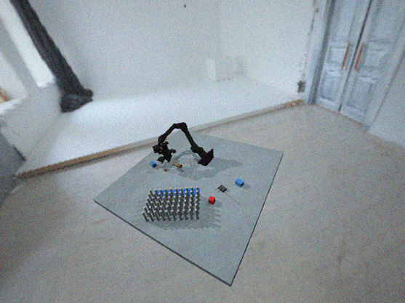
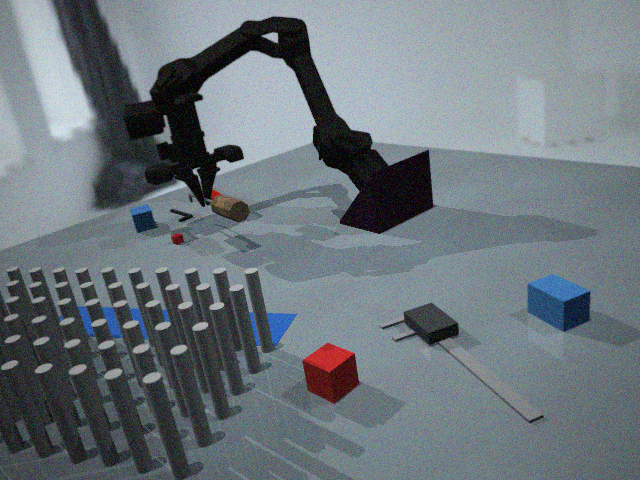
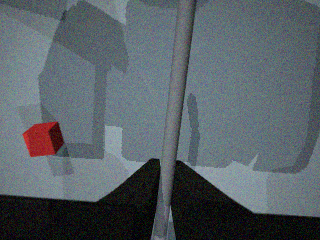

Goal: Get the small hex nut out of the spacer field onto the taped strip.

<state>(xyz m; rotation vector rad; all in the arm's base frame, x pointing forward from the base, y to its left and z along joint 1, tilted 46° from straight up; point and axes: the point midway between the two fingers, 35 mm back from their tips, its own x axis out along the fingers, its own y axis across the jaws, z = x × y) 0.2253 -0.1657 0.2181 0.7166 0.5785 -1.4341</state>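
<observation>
Now: gripper tip 8 cm short of the small red cube, 1 cm to the right of it and 4 cm above it. Round my gripper tip: red-handled tool 11 cm behind, 23 cm to the right, 5 cm below; L-shaped piece 13 cm to the right, 5 cm below; blue taped strip 23 cm ahead, 30 cm to the left, 5 cm below.
</observation>
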